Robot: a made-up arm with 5 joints. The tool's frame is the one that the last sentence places. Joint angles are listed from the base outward.
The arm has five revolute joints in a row. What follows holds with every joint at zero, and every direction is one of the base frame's. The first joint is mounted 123.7 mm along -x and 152 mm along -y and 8 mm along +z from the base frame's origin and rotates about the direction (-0.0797, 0.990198, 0.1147), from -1.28 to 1.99 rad. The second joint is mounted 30.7 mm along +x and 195.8 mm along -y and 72.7 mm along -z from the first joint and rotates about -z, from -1.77 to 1.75 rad. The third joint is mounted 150.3 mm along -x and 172.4 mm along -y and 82.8 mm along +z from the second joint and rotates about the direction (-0.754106, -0.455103, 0.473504), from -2.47 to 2.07 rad. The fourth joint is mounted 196.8 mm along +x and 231.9 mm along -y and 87.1 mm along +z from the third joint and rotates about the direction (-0.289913, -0.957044, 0.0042), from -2.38 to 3 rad. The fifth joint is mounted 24.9 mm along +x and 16.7 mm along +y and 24.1 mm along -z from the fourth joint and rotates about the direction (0.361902, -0.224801, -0.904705), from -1.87 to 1.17 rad. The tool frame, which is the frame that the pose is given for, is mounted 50.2 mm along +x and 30.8 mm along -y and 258.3 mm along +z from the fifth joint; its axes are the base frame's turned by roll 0.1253, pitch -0.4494 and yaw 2.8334 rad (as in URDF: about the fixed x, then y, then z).
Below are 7 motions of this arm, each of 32 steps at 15 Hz.
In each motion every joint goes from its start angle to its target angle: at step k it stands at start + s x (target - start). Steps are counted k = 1, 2, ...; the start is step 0. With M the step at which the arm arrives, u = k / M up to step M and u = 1 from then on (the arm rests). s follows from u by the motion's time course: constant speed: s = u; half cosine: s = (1 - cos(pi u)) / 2; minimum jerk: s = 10 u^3 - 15 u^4 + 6 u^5.
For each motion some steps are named. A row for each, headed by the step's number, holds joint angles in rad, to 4 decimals.
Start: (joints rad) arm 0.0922 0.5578 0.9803 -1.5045 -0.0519
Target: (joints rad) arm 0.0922 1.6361 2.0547 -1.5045 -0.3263
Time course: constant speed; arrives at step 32
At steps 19, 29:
19: 0.0922 1.1980 1.6182 -1.5045 -0.2148
29: 0.0922 1.5350 1.9540 -1.5045 -0.3006

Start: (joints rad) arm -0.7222 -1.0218 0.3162 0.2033 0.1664
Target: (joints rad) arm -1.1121 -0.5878 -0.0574 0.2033 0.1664
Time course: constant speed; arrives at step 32
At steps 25, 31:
25: -1.0268 -0.6827 0.0243 0.2033 0.1664
31: -1.0999 -0.6014 -0.0457 0.2033 0.1664

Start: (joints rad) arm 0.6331 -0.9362 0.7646 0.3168 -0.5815
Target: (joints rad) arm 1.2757 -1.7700 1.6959 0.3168 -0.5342
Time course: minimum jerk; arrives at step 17
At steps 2, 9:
2: 0.6418 -0.9475 0.7772 0.3168 -0.5809
9: 0.9898 -1.3990 1.2815 0.3168 -0.5552

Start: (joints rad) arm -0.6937 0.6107 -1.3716 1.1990 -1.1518
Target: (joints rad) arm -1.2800 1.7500 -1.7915 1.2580 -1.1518
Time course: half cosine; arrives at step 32
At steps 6, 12, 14, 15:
6: -0.7431 0.7067 -1.4070 1.2040 -1.1518
12: -0.8747 0.9624 -1.5012 1.2172 -1.1518
14: -0.9297 1.0692 -1.5406 1.2227 -1.1518
15: -0.9581 1.1245 -1.5610 1.2256 -1.1518

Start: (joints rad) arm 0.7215 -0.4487 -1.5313 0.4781 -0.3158
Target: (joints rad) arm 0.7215 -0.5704 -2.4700 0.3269 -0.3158
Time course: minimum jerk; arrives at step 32
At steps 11, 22, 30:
11: 0.7215 -0.4761 -1.7430 0.4440 -0.3158
22: 0.7215 -0.5485 -2.3010 0.3541 -0.3158
30: 0.7215 -0.5701 -2.4679 0.3272 -0.3158

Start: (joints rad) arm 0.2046 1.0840 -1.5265 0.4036 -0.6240
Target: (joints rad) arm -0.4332 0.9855 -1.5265 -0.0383 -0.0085
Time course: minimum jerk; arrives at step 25
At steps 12, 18, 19, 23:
12: -0.0904 1.0384 -1.5265 0.1992 -0.3393
18: -0.3454 0.9991 -1.5265 0.0225 -0.0932
19: -0.3737 0.9947 -1.5265 0.0029 -0.0659
23: -0.4303 0.9859 -1.5265 -0.0363 -0.0113

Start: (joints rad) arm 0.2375 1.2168 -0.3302 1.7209 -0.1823
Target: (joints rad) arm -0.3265 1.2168 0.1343 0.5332 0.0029
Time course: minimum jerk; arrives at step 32
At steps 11, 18, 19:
11: 0.1103 1.2168 -0.2254 1.4530 -0.1405
18: -0.1099 1.2168 -0.0441 0.9893 -0.0682
19: -0.1413 1.2168 -0.0182 0.9231 -0.0579

